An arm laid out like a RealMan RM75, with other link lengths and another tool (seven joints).
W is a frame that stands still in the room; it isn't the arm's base.
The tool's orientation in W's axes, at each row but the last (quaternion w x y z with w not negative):
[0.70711 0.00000 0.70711 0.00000]
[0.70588 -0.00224 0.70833 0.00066]
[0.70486 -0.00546 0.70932 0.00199]
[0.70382 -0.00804 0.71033 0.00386]
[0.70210 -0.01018 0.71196 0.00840]
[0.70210 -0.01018 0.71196 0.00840]
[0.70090 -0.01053 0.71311 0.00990]
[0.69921 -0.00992 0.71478 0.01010]
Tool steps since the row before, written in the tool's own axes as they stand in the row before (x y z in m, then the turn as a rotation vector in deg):
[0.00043 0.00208 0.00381 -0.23 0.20 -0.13]
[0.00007 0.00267 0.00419 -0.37 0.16 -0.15]
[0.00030 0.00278 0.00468 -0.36 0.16 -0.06]
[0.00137 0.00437 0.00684 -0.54 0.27 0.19]
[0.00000 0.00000 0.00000 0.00 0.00 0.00]
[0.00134 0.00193 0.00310 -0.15 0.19 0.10]
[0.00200 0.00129 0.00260 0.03 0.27 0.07]
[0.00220 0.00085 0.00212 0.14 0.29 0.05]
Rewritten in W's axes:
[0.00381 0.00208 -0.00043 -0.13 0.20 0.23]
[0.00418 0.00269 -0.00009 -0.15 0.16 0.37]
[0.00465 0.00283 -0.00034 -0.06 0.16 0.36]
[0.00675 0.00448 -0.00146 0.19 0.28 0.54]
[0.00000 0.00000 0.00000 0.00 0.00 0.00]
[0.00303 0.00201 -0.00139 0.10 0.19 0.15]
[0.00253 0.00136 -0.00205 0.06 0.27 -0.03]
[0.00205 0.00091 -0.00225 0.04 0.29 -0.14]

